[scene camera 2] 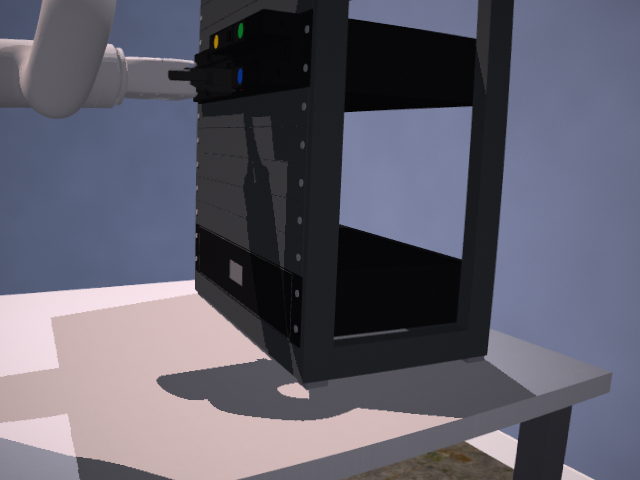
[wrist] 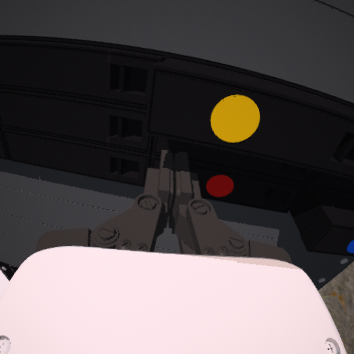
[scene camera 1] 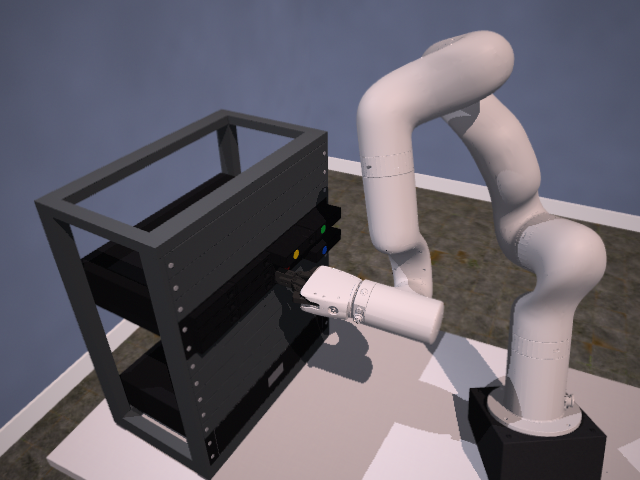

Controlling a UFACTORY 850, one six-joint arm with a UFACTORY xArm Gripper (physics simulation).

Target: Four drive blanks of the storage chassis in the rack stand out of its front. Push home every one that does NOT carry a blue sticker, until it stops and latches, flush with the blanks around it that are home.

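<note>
The yellow-stickered blank point(scene camera 1: 295, 254) point(scene camera 2: 216, 41) point(wrist: 235, 118) stands out of the chassis point(scene camera 1: 222, 304) point(wrist: 55, 110). The green-stickered blank point(scene camera 1: 323, 228) point(scene camera 2: 240, 30) also stands out, at the far end in scene camera 1. The blue-stickered blank point(scene camera 1: 324, 250) point(scene camera 2: 239, 76) point(wrist: 330, 227) stands out below it. The red-stickered blank point(wrist: 220, 185), below the yellow one, sits set back, about level with the home blanks to its left. My gripper point(scene camera 1: 279, 276) point(scene camera 2: 227, 80) point(wrist: 170, 168) is shut and empty, its tips at the red blank's left end, below the yellow blank; contact cannot be told.
The rack point(scene camera 1: 175, 361) point(scene camera 2: 323, 206) stands on the table point(scene camera 1: 330, 413) point(scene camera 2: 129, 335). Flat filler panels lie above and below the chassis. A lower unit with a pale label point(scene camera 1: 276, 375) point(scene camera 2: 235, 272) sits at the rack's bottom. The protruding yellow blank overhangs close above my fingers.
</note>
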